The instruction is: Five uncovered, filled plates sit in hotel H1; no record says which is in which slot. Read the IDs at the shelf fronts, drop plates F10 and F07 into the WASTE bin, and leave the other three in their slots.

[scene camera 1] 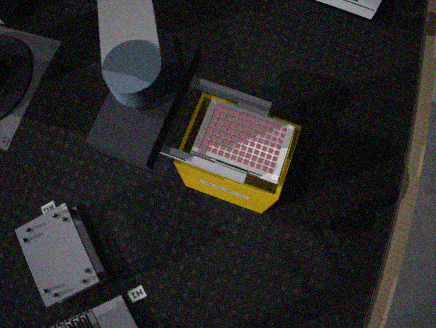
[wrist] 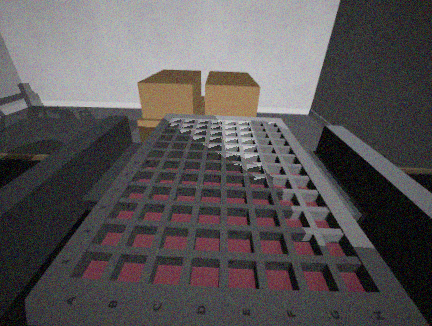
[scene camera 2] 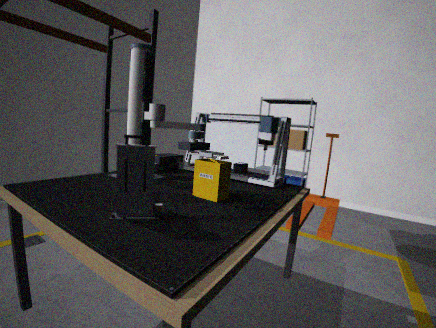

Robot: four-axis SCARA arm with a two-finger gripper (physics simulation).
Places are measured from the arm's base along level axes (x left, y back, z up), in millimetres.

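Pixels of known places: gripper, fingertip midpoint: (scene camera 1: 258, 142) (wrist: 224, 138) (scene camera 2: 218, 155).
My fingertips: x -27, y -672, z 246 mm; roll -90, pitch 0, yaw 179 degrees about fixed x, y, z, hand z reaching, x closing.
Observation:
For each thing: its middle in the pictures, then the offset to it from my fingertips. "pt": a spot on its surface instead. Level surfaces: height alone.
- yellow WASTE bin, body centre: (scene camera 1: 235, 160) (scene camera 2: 212, 179) dx +1, dy +26, dz -134 mm
- grey-topped unit, surface spot: (scene camera 1: 117, 312) pt dx -340, dy +148, dz -226 mm
- H1 label, surface spot: (scene camera 1: 136, 293) pt dx -291, dy +126, dz -233 mm
- grey block, body centre: (scene camera 1: 60, 255) dx -274, dy +288, dz -199 mm
- grey base plate, its level: dz -233 mm
- dark tower, surface spot: (scene camera 2: 135, 167) pt dx -467, dy +82, dz -34 mm
My gripper (scene camera 1: 259, 141) (scene camera 2: 212, 156) (wrist: 224, 138) is shut on a filled, uncovered plate (scene camera 1: 237, 137) (wrist: 222, 197) with pinkish-red wells, one finger along each long side. The plate is level and over the mouth of the yellow WASTE bin (scene camera 1: 260, 200) (scene camera 2: 205, 187), close to rim height; I cannot tell whether its underside is below the rim. No plate ID is readable. Part of a grey-topped unit (scene camera 1: 117, 312) beside the H1 label (scene camera 1: 136, 293) shows at the bottom edge in scene camera 1. Its slots and shelf-front IDs cannot be read.
A grey block (scene camera 1: 57, 255) with small pegs stands by the RG label at the lower left. A round device on a grey base plate (scene camera 1: 37, 95) is at the left edge. A dark tower (scene camera 2: 135, 167) and a white gantry frame (scene camera 2: 281, 155) stand on the table (scene camera 2: 100, 270).

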